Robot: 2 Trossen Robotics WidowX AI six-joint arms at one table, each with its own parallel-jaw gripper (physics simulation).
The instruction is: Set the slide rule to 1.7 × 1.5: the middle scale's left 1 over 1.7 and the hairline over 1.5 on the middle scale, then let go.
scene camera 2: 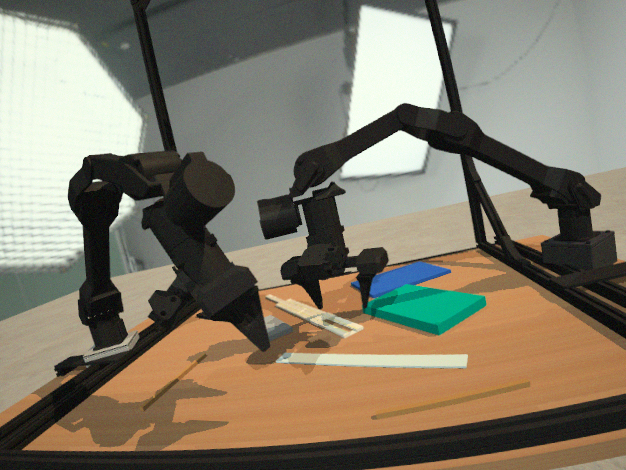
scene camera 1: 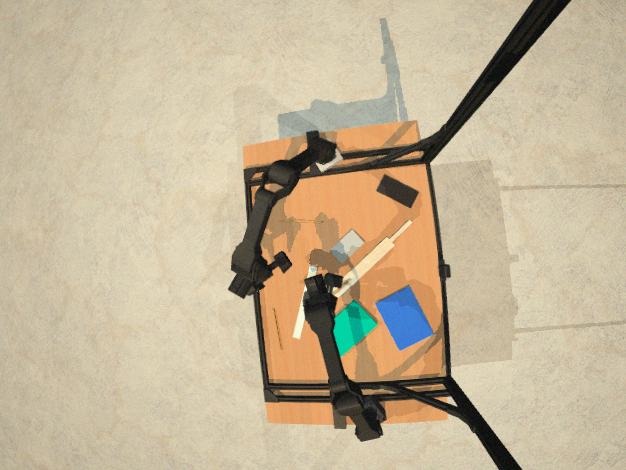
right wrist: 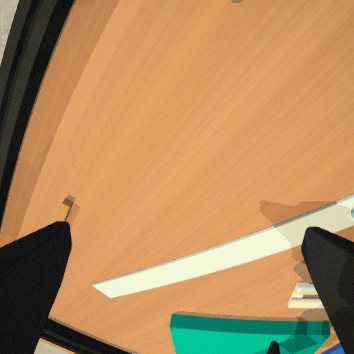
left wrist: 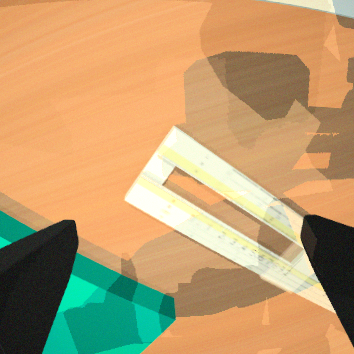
Scene:
green block: scene camera 2; scene camera 1 353, 323; right wrist 181, 326; left wrist
same spot on green block: (left wrist: 98, 303) = (scene camera 2: 380, 306)

